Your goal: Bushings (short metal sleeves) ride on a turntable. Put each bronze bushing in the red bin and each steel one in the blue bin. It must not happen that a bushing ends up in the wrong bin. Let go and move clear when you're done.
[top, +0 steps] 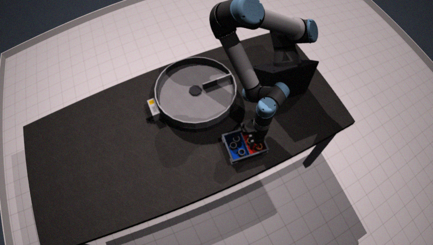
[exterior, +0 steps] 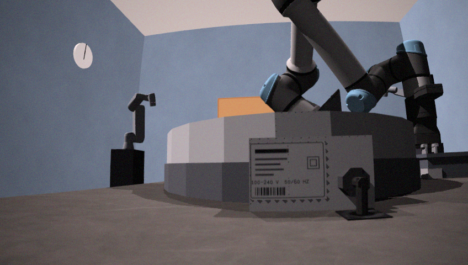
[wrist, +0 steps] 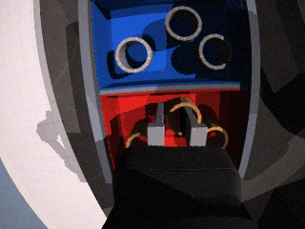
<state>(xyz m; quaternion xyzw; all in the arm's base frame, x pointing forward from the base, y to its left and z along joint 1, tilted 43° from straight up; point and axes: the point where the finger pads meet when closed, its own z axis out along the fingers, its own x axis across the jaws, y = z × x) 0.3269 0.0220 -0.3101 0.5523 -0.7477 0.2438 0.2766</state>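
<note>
Now: hand 30 mm short of the red bin and 10 mm to the left of it. The rest, counted from my hand: grey turntable: 100 mm ahead, 380 mm to the right, 20 mm above.
</note>
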